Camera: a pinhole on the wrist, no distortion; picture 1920 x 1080 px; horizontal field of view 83.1 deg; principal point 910.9 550.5 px. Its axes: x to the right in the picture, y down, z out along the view. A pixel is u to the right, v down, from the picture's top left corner.
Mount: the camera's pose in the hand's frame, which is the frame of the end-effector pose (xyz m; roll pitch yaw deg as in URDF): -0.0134 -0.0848 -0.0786 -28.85 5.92 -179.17
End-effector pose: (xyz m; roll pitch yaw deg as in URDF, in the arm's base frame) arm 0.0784 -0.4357 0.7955 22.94 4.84 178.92
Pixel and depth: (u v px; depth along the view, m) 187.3 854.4 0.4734
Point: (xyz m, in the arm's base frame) -0.1905 0.0793 0.8852
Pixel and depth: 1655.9 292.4 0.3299
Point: 0.3421 -0.1889 0.9537
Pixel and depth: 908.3 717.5 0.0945
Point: 0.1059 -0.3055 0.7386
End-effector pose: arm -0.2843 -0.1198 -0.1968 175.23 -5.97 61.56
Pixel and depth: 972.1 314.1 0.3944
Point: -0.4570 -0.0720 -0.5224
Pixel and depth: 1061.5 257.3 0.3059
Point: -0.4382 -0.1062 -0.4404
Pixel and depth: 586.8 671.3 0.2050
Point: -0.4346 0.0110 -0.3048
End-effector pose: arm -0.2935 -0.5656 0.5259 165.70 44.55 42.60
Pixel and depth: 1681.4 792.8 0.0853
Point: -0.4413 -0.5058 0.5701
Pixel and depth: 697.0 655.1 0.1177
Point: -0.4187 -0.4885 0.4844
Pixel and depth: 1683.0 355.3 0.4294
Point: -0.7614 -0.7951 0.5291
